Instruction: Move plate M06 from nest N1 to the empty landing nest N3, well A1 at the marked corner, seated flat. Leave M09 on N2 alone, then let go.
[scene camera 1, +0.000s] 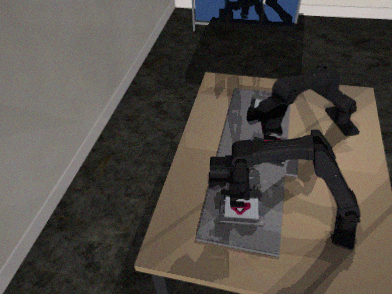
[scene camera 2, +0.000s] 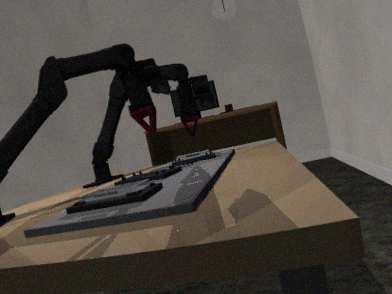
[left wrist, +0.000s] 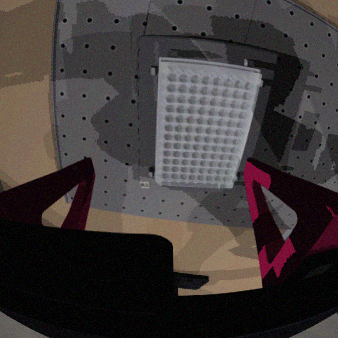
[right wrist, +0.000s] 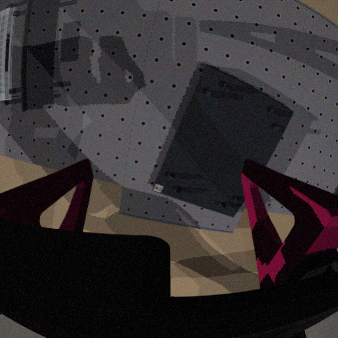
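A white well plate (scene camera 1: 253, 207) (scene camera 2: 195, 154) (left wrist: 205, 125) (right wrist: 4, 60) sits in a dark nest, with an A1 tag (left wrist: 145, 185) by one corner. My left gripper (scene camera 1: 240, 204) (scene camera 2: 191, 129) (left wrist: 168, 165) is open and empty above it. A plateless dark nest (scene camera 2: 150, 175) (right wrist: 220, 132) lies turned at an angle, with a corner tag (right wrist: 158, 188). My right gripper (scene camera 1: 272, 139) (scene camera 2: 149, 126) (right wrist: 166, 167) is open and empty above it. Another plate (scene camera 1: 258, 103) (scene camera 2: 112, 191) sits on the third nest. Plate and nest names cannot be read.
The nests stand on a grey perforated board (scene camera 1: 270, 245) (scene camera 2: 175, 207) (left wrist: 75, 115) (right wrist: 145, 125) on a wooden table (scene camera 1: 172, 200) (scene camera 2: 295, 192). In scene camera 1 the two arms cross over the board close together and hide much of its middle.
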